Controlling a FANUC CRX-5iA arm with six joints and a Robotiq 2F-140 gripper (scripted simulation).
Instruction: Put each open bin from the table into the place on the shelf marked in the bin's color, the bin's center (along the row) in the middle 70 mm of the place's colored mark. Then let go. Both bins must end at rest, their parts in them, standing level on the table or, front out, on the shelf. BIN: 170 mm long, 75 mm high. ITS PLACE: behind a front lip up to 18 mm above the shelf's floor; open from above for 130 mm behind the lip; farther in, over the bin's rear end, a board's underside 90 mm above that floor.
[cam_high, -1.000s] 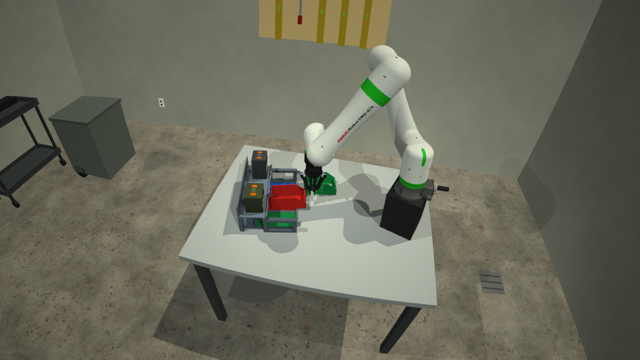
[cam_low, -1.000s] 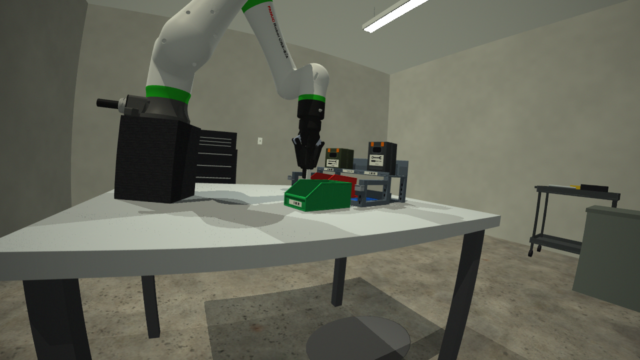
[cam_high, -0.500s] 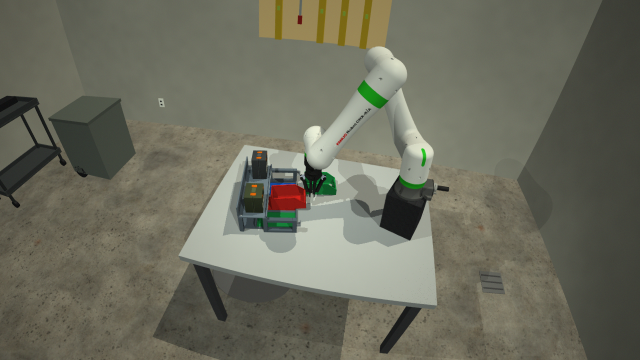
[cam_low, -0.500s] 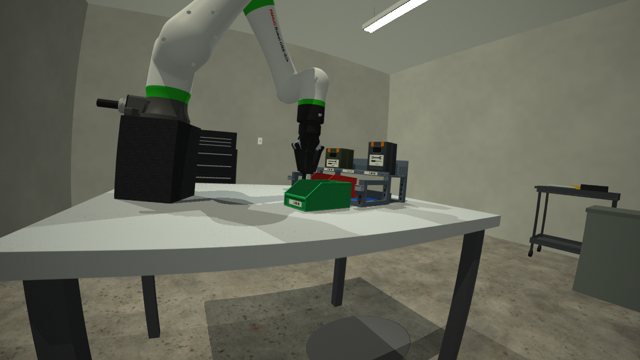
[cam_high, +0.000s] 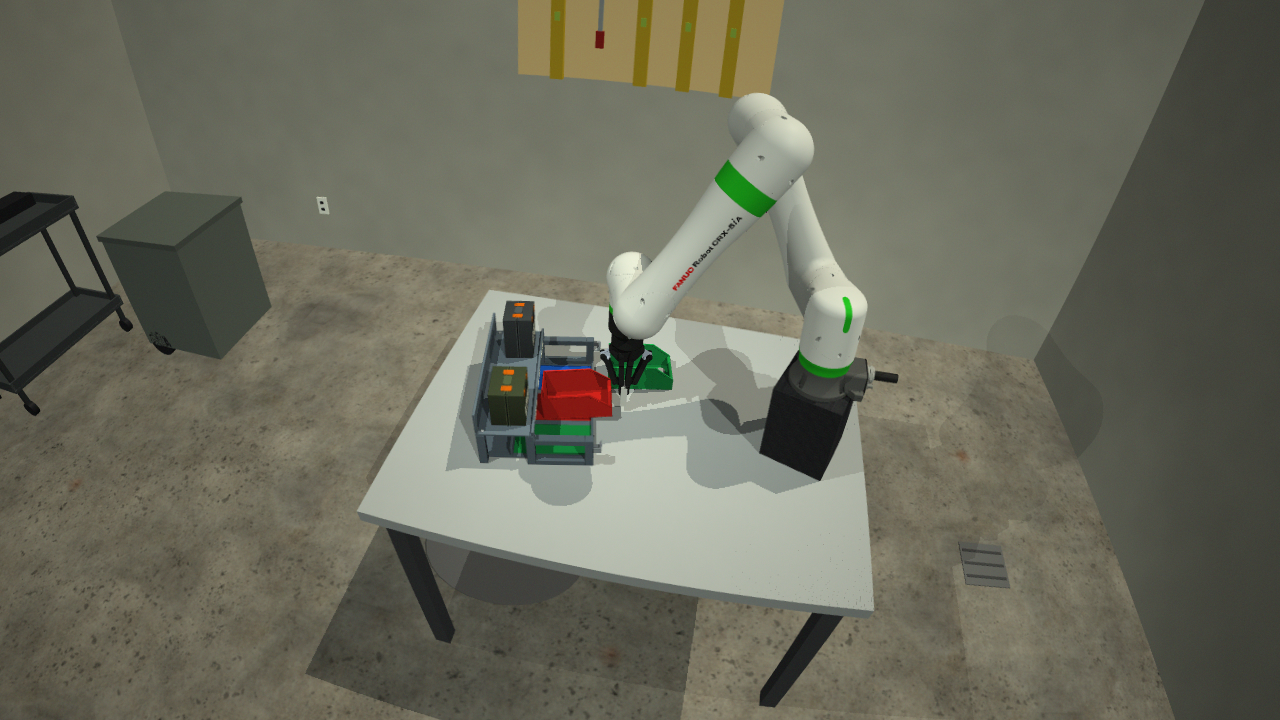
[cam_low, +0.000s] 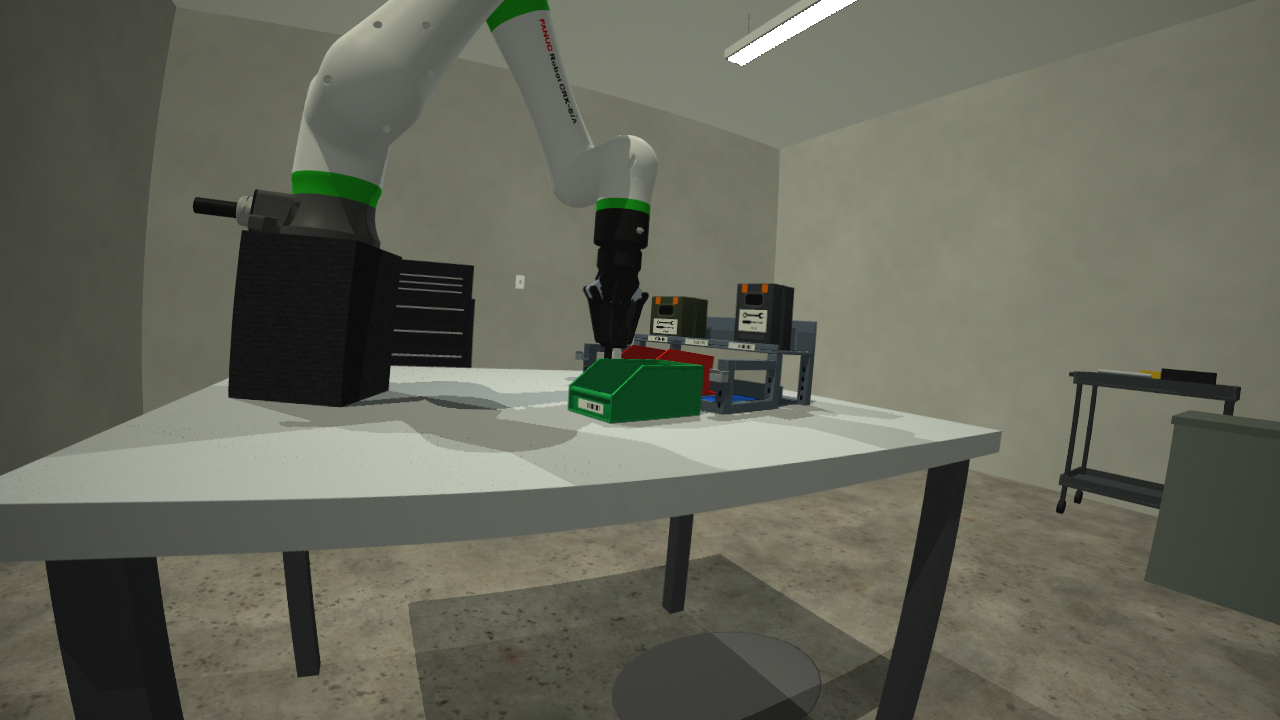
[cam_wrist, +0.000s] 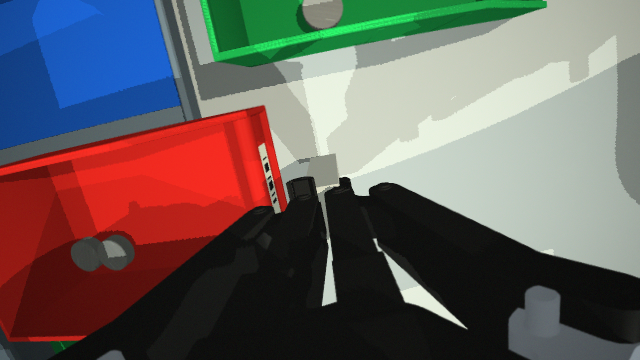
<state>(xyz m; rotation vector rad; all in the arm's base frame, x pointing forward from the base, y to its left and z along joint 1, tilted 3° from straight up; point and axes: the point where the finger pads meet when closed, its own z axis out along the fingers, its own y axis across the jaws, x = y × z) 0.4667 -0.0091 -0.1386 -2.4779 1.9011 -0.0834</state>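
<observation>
Now: hand 11 cm short of the red bin and 3 cm to the right of it. From my hand the other things lie so: green bin 13 cm to the right, 2 cm below, 2 cm behind.
</observation>
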